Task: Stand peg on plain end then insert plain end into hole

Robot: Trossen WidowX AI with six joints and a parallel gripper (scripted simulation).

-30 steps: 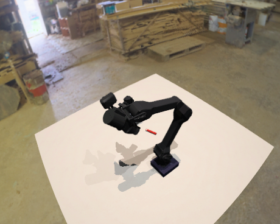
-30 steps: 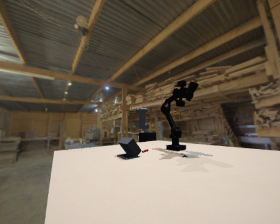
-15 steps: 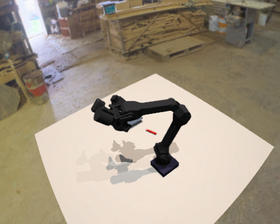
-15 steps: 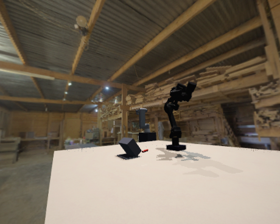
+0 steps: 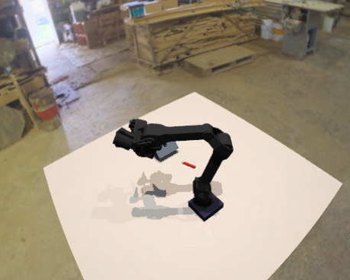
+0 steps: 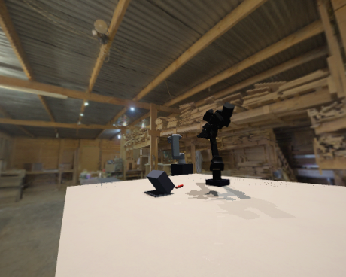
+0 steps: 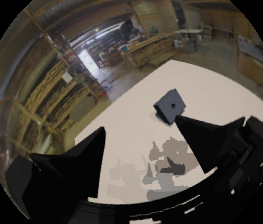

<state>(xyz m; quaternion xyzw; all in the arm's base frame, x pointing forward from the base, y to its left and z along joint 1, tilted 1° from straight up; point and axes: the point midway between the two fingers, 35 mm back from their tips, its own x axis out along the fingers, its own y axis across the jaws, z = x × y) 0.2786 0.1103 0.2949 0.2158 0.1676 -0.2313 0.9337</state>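
Now: gripper tip 50 mm past the peg, 220 mm to the left of it and 310 mm above it. Round my gripper tip: sloped panel: 110 mm ahead, 200 mm to the right, 260 mm below.
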